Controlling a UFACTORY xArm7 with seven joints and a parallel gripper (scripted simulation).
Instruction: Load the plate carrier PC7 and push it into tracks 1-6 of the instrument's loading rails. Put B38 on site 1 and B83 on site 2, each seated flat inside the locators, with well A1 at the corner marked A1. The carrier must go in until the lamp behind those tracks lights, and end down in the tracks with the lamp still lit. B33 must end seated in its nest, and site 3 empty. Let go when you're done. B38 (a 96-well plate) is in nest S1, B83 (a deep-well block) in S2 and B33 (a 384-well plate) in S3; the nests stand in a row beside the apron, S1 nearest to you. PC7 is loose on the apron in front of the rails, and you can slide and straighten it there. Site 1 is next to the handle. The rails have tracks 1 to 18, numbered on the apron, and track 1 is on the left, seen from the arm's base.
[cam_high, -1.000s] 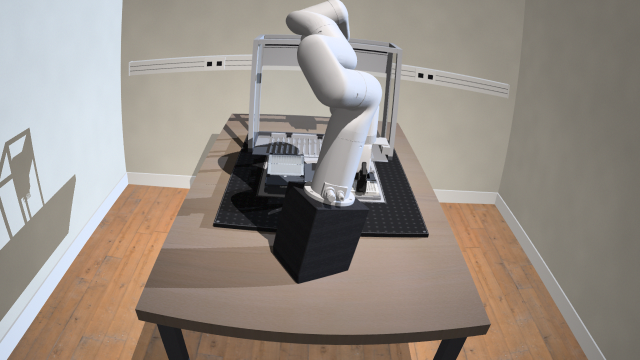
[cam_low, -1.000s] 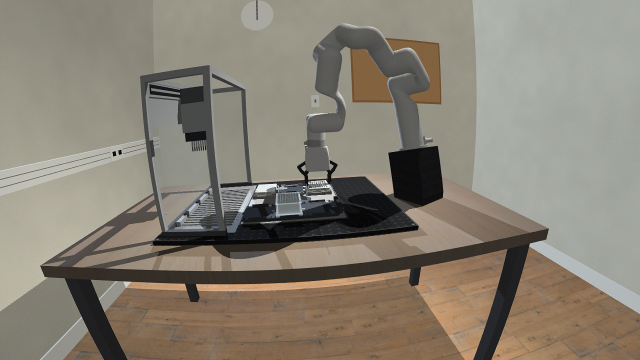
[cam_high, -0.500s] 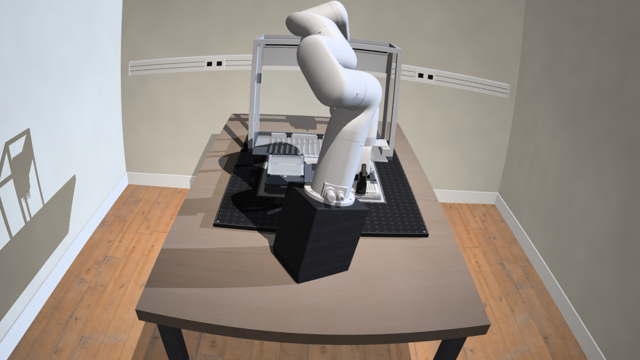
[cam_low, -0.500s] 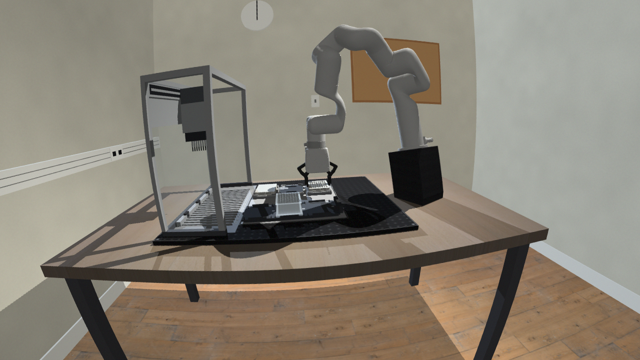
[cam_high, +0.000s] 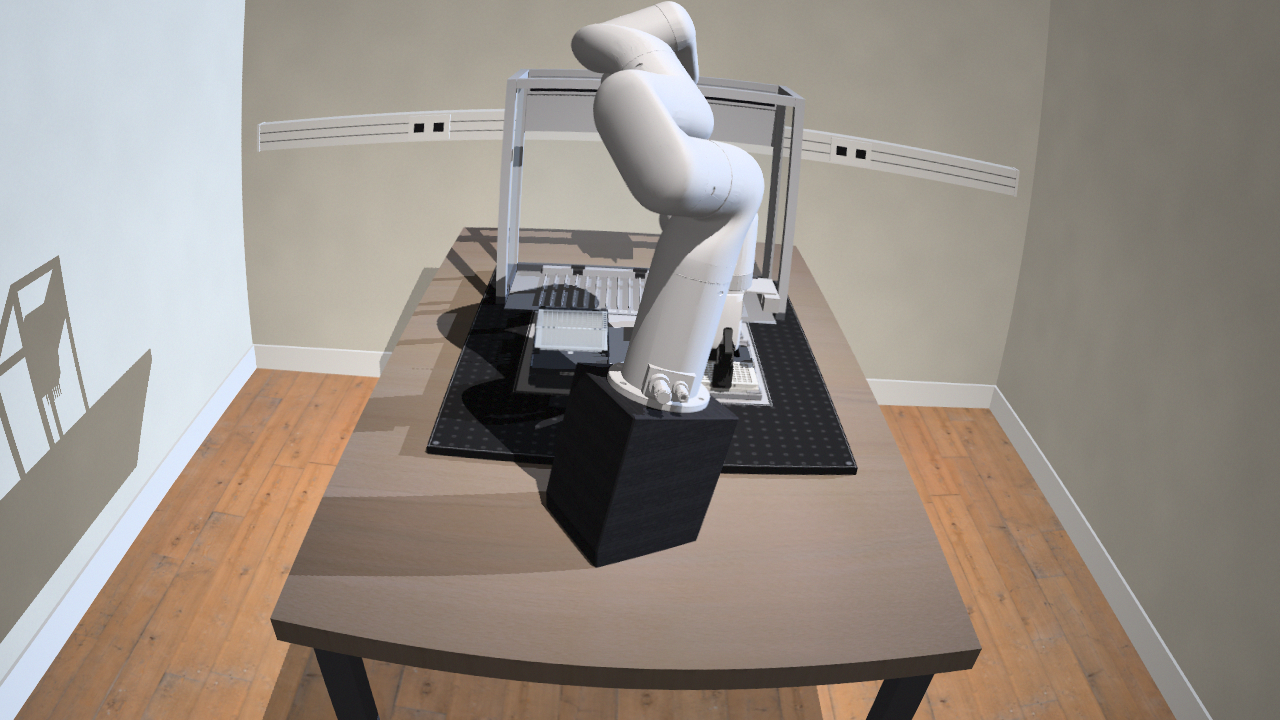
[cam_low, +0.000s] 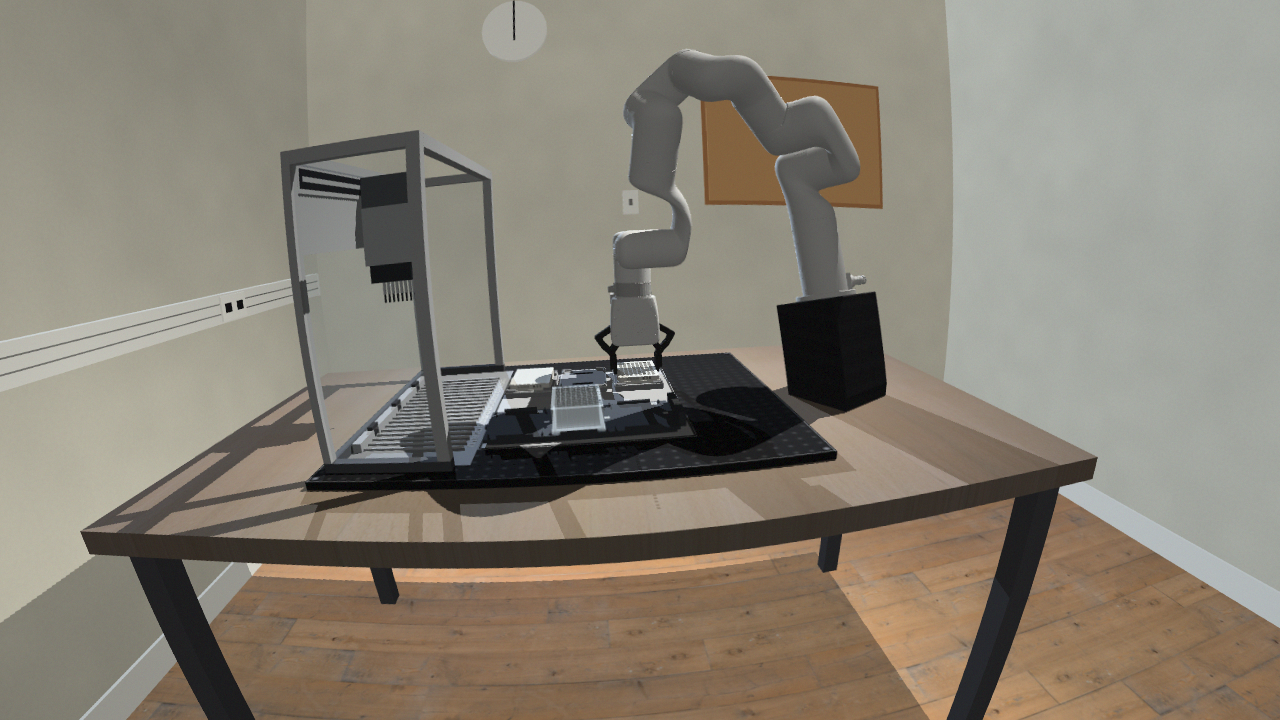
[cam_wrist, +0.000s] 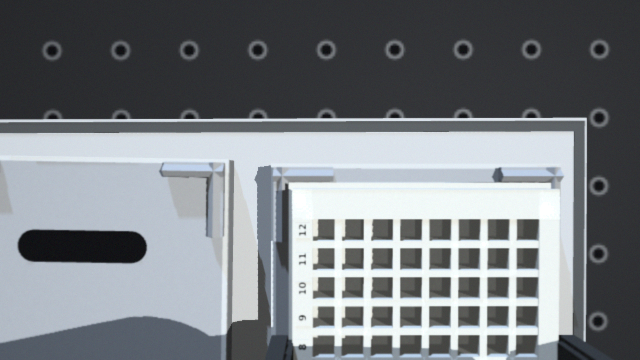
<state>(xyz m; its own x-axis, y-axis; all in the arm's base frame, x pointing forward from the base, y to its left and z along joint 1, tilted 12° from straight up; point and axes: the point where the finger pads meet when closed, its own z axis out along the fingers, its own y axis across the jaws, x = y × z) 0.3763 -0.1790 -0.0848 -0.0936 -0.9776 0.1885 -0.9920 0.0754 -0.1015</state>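
The 96-well plate B38 lies 10 mm below my hand. Round my hand: plate carrier PC7 (140 mm ahead, 240 mm to the left, 10 mm below); then nest S1 (20 mm below); then nest S2 (110 mm ahead, 10 mm to the right, 20 mm below).
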